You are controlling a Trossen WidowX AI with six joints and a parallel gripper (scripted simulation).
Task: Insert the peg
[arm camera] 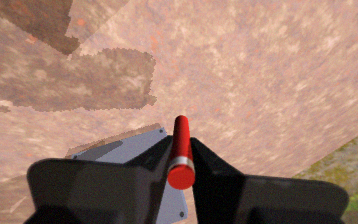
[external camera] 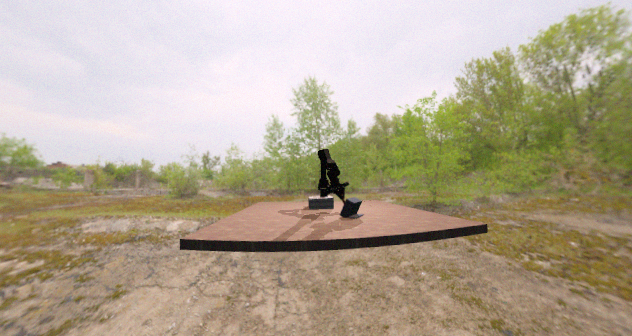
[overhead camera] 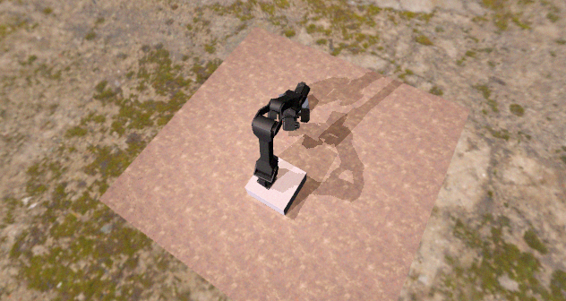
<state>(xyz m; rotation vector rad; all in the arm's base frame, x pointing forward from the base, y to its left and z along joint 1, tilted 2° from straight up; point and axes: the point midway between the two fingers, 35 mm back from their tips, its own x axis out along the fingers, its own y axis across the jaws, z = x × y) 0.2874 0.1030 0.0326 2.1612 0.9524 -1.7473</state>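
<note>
Right now my gripper tip is 12 cm short of the grey sloped panel, 3 cm to the right of it and 4 cm above it. Round my gripper tip: red round peg (1 cm to the right, 2 cm above).
</note>
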